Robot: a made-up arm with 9 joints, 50 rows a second.
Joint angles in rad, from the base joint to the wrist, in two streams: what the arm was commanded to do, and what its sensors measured. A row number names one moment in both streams.
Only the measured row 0 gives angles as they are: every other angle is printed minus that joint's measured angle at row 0.
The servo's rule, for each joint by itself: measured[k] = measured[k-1] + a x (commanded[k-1-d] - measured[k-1]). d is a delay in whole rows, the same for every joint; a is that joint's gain. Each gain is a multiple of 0.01, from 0.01 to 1. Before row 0 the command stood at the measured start. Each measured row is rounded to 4 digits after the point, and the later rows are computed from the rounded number. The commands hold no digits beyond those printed.
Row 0, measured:
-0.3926, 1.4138, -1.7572, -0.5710, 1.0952, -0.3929, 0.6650, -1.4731, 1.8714
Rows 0 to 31, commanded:
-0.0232, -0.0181, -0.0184, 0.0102, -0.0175, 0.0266, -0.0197, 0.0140, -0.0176
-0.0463, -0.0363, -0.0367, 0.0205, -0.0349, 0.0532, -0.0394, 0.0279, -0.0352
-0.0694, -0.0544, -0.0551, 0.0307, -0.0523, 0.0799, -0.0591, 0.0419, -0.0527
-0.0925, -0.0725, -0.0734, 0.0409, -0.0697, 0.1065, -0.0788, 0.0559, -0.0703
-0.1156, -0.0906, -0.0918, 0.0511, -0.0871, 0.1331, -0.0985, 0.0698, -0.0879
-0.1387, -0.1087, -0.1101, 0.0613, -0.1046, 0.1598, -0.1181, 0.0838, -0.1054
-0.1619, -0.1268, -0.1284, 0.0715, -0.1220, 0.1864, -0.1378, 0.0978, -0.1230
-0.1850, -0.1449, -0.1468, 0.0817, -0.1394, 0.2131, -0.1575, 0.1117, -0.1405
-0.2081, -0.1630, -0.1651, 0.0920, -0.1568, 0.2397, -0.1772, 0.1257, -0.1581
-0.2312, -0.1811, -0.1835, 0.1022, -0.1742, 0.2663, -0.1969, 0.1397, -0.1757
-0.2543, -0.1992, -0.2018, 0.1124, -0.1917, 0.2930, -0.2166, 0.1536, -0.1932
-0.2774, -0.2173, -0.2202, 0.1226, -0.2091, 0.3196, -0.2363, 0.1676, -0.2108
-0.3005, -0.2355, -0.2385, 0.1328, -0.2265, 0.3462, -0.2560, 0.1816, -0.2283
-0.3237, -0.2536, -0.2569, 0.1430, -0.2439, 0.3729, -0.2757, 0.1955, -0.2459
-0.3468, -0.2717, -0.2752, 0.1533, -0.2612, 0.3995, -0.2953, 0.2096, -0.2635
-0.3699, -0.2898, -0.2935, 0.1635, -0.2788, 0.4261, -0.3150, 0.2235, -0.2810
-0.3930, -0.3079, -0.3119, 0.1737, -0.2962, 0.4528, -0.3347, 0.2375, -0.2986
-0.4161, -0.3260, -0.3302, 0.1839, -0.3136, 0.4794, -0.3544, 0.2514, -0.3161
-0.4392, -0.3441, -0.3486, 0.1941, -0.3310, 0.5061, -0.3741, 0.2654, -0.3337
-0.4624, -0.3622, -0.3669, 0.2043, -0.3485, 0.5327, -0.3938, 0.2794, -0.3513
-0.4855, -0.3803, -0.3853, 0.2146, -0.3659, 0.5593, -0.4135, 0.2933, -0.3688
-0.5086, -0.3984, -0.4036, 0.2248, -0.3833, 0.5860, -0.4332, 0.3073, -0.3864
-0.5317, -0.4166, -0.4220, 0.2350, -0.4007, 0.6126, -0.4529, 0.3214, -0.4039
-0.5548, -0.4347, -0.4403, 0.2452, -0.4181, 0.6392, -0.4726, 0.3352, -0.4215
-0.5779, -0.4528, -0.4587, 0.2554, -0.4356, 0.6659, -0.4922, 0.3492, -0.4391
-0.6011, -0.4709, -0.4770, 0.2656, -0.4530, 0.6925, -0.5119, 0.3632, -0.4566
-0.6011, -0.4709, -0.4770, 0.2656, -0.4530, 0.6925, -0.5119, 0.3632, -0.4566
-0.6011, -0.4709, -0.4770, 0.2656, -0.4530, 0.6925, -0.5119, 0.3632, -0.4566
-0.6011, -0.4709, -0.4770, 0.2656, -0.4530, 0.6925, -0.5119, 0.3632, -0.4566
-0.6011, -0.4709, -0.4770, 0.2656, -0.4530, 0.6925, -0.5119, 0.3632, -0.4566
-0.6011, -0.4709, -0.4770, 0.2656, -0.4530, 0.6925, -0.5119, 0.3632, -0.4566
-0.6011, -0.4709, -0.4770, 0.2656, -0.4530, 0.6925, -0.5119, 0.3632, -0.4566
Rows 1 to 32, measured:
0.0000, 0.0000, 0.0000, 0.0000, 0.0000, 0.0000, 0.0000, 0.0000, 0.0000
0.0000, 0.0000, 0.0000, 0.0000, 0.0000, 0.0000, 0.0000, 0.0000, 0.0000
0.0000, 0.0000, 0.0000, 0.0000, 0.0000, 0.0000, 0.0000, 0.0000, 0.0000
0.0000, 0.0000, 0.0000, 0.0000, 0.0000, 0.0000, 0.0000, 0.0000, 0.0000
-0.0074, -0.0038, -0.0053, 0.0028, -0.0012, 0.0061, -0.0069, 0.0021, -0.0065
-0.0198, -0.0106, -0.0144, 0.0076, -0.0036, 0.0169, -0.0183, 0.0060, -0.0171
-0.0357, -0.0198, -0.0262, 0.0138, -0.0070, 0.0314, -0.0326, 0.0114, -0.0303
-0.0539, -0.0309, -0.0399, 0.0211, -0.0114, 0.0487, -0.0488, 0.0181, -0.0451
-0.0736, -0.0434, -0.0550, 0.0292, -0.0167, 0.0681, -0.0662, 0.0259, -0.0609
-0.0944, -0.0571, -0.0710, 0.0379, -0.0229, 0.0892, -0.0844, 0.0346, -0.0774
-0.1160, -0.0717, -0.0876, 0.0470, -0.0298, 0.1116, -0.1031, 0.0441, -0.0943
-0.1381, -0.0871, -0.1048, 0.0564, -0.0375, 0.1349, -0.1221, 0.0542, -0.1114
-0.1605, -0.1030, -0.1223, 0.0660, -0.0459, 0.1590, -0.1414, 0.0649, -0.1287
-0.1831, -0.1194, -0.1400, 0.0758, -0.0549, 0.1837, -0.1608, 0.0761, -0.1461
-0.2059, -0.1362, -0.1579, 0.0857, -0.0645, 0.2088, -0.1803, 0.0877, -0.1635
-0.2288, -0.1532, -0.1760, 0.0957, -0.0746, 0.2343, -0.1999, 0.0997, -0.1810
-0.2517, -0.1705, -0.1941, 0.1057, -0.0852, 0.2600, -0.2195, 0.1120, -0.1985
-0.2747, -0.1880, -0.2123, 0.1158, -0.0963, 0.2860, -0.2392, 0.1245, -0.2160
-0.2978, -0.2056, -0.2305, 0.1259, -0.1078, 0.3121, -0.2588, 0.1373, -0.2336
-0.3209, -0.2233, -0.2488, 0.1361, -0.1198, 0.3383, -0.2785, 0.1502, -0.2511
-0.3440, -0.2411, -0.2671, 0.1463, -0.1321, 0.3646, -0.2982, 0.1633, -0.2687
-0.3671, -0.2589, -0.2854, 0.1565, -0.1448, 0.3910, -0.3179, 0.1765, -0.2862
-0.3902, -0.2768, -0.3037, 0.1667, -0.1578, 0.4175, -0.3376, 0.1898, -0.3038
-0.4133, -0.2947, -0.3220, 0.1769, -0.1711, 0.4440, -0.3573, 0.2032, -0.3214
-0.4364, -0.3127, -0.3404, 0.1871, -0.1847, 0.4705, -0.3770, 0.2167, -0.3389
-0.4595, -0.3307, -0.3587, 0.1973, -0.1986, 0.4971, -0.3967, 0.2303, -0.3565
-0.4826, -0.3487, -0.3771, 0.2075, -0.2127, 0.5237, -0.4164, 0.2440, -0.3740
-0.5057, -0.3668, -0.3954, 0.2177, -0.2271, 0.5503, -0.4361, 0.2577, -0.3916
-0.5288, -0.3849, -0.4138, 0.2279, -0.2417, 0.5769, -0.4557, 0.2714, -0.4092
-0.5519, -0.4030, -0.4321, 0.2381, -0.2565, 0.6035, -0.4754, 0.2852, -0.4267
-0.5676, -0.4173, -0.4451, 0.2455, -0.2703, 0.6240, -0.4882, 0.2969, -0.4378
-0.5783, -0.4286, -0.4544, 0.2509, -0.2831, 0.6398, -0.4965, 0.3068, -0.4448
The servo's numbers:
d 4
a 0.32 0.21 0.29 0.27 0.07 0.23 0.35 0.15 0.37

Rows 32 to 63, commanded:
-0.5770, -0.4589, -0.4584, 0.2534, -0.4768, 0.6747, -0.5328, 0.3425, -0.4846
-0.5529, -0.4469, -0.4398, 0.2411, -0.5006, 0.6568, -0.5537, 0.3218, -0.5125
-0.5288, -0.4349, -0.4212, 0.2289, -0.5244, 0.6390, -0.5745, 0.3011, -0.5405
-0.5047, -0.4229, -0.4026, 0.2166, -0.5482, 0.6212, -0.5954, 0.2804, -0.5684
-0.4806, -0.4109, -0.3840, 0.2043, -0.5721, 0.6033, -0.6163, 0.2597, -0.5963
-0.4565, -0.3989, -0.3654, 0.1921, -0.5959, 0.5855, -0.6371, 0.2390, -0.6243
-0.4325, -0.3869, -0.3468, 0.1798, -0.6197, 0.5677, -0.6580, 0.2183, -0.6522
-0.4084, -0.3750, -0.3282, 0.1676, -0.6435, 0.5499, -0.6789, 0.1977, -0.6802
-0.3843, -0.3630, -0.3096, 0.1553, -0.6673, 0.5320, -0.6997, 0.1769, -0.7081
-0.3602, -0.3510, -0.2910, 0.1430, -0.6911, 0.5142, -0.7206, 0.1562, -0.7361
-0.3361, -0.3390, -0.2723, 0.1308, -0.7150, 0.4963, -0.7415, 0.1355, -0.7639
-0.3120, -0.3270, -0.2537, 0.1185, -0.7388, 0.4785, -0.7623, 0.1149, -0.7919
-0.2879, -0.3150, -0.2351, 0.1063, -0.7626, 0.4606, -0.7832, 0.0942, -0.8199
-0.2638, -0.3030, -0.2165, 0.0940, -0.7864, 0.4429, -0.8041, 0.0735, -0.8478
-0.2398, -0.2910, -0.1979, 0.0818, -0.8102, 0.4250, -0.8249, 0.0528, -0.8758
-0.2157, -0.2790, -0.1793, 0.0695, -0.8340, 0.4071, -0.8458, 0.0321, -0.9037
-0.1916, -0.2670, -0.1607, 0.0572, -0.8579, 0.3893, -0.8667, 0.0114, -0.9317
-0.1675, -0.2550, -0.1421, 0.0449, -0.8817, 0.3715, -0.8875, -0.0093, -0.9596
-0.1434, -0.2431, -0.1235, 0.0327, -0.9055, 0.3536, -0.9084, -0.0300, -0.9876
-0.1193, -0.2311, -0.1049, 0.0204, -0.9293, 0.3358, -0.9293, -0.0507, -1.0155
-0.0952, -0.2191, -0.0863, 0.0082, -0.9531, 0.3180, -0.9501, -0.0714, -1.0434
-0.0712, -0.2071, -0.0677, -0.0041, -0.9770, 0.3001, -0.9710, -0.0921, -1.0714
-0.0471, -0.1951, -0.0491, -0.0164, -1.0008, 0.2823, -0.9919, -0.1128, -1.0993
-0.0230, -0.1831, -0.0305, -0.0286, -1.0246, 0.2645, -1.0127, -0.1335, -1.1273
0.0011, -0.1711, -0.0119, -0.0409, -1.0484, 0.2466, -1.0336, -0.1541, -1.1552
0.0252, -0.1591, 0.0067, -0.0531, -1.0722, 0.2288, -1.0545, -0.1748, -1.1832
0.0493, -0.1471, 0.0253, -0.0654, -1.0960, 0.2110, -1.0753, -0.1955, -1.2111
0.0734, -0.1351, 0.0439, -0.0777, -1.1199, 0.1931, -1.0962, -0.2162, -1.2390
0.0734, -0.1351, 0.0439, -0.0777, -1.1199, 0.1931, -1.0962, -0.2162, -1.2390
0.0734, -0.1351, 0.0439, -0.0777, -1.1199, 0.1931, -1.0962, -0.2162, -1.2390
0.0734, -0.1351, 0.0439, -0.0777, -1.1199, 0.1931, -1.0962, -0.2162, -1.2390
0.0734, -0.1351, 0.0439, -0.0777, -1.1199, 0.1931, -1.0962, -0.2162, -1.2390
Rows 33 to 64, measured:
-0.5856, -0.4375, -0.4610, 0.2549, -0.2950, 0.6519, -0.5019, 0.3153, -0.4492
-0.5906, -0.4445, -0.4656, 0.2578, -0.3061, 0.6612, -0.5054, 0.3225, -0.4519
-0.5940, -0.4500, -0.4689, 0.2599, -0.3164, 0.6684, -0.5077, 0.3286, -0.4536
-0.5963, -0.4544, -0.4712, 0.2614, -0.3260, 0.6739, -0.5092, 0.3338, -0.4547
-0.5901, -0.4553, -0.4675, 0.2592, -0.3366, 0.6741, -0.5175, 0.3351, -0.4658
-0.5782, -0.4535, -0.4595, 0.2543, -0.3481, 0.6701, -0.5302, 0.3331, -0.4831
-0.5624, -0.4496, -0.4484, 0.2474, -0.3604, 0.6629, -0.5457, 0.3283, -0.5043
-0.5439, -0.4440, -0.4351, 0.2391, -0.3735, 0.6533, -0.5631, 0.3211, -0.5280
-0.5236, -0.4370, -0.4203, 0.2297, -0.3874, 0.6418, -0.5817, 0.3119, -0.5533
-0.5021, -0.4290, -0.4044, 0.2195, -0.4020, 0.6289, -0.6011, 0.3010, -0.5796
-0.4798, -0.4202, -0.3877, 0.2088, -0.4172, 0.6148, -0.6210, 0.2886, -0.6065
-0.4570, -0.4107, -0.3704, 0.1977, -0.4330, 0.5999, -0.6413, 0.2750, -0.6338
-0.4337, -0.4007, -0.3528, 0.1863, -0.4494, 0.5843, -0.6617, 0.2603, -0.6613
-0.4102, -0.3903, -0.3349, 0.1746, -0.4663, 0.5682, -0.6823, 0.2447, -0.6890
-0.3865, -0.3795, -0.3167, 0.1628, -0.4837, 0.5517, -0.7030, 0.2283, -0.7167
-0.3627, -0.3685, -0.2984, 0.1508, -0.5016, 0.5349, -0.7238, 0.2113, -0.7445
-0.3388, -0.3573, -0.2800, 0.1388, -0.5199, 0.5178, -0.7446, 0.1937, -0.7724
-0.3148, -0.3459, -0.2616, 0.1267, -0.5386, 0.5006, -0.7654, 0.1757, -0.8003
-0.2908, -0.3344, -0.2431, 0.1146, -0.5576, 0.4832, -0.7862, 0.1573, -0.8282
-0.2668, -0.3228, -0.2246, 0.1024, -0.5769, 0.4657, -0.8071, 0.1385, -0.8561
-0.2427, -0.3111, -0.2061, 0.0902, -0.5966, 0.4481, -0.8280, 0.1194, -0.8841
-0.2186, -0.2993, -0.1875, 0.0780, -0.6166, 0.4305, -0.8488, 0.1001, -0.9120
-0.1945, -0.2875, -0.1689, 0.0658, -0.6368, 0.4128, -0.8697, 0.0806, -0.9400
-0.1704, -0.2757, -0.1503, 0.0535, -0.6573, 0.3951, -0.8906, 0.0609, -0.9679
-0.1463, -0.2638, -0.1317, 0.0413, -0.6780, 0.3774, -0.9114, 0.0411, -0.9958
-0.1223, -0.2519, -0.1131, 0.0290, -0.6989, 0.3596, -0.9323, 0.0211, -1.0238
-0.0982, -0.2400, -0.0945, 0.0167, -0.7200, 0.3418, -0.9532, 0.0010, -1.0517
-0.0741, -0.2281, -0.0759, 0.0045, -0.7413, 0.3240, -0.9740, -0.0192, -1.0797
-0.0500, -0.2161, -0.0573, -0.0078, -0.7628, 0.3062, -0.9949, -0.0394, -1.1076
-0.0259, -0.2041, -0.0387, -0.0200, -0.7845, 0.2884, -1.0158, -0.0597, -1.1356
-0.0018, -0.1921, -0.0201, -0.0323, -0.8063, 0.2706, -1.0366, -0.0801, -1.1635
0.0223, -0.1801, -0.0015, -0.0446, -0.8283, 0.2528, -1.0575, -0.1005, -1.1914

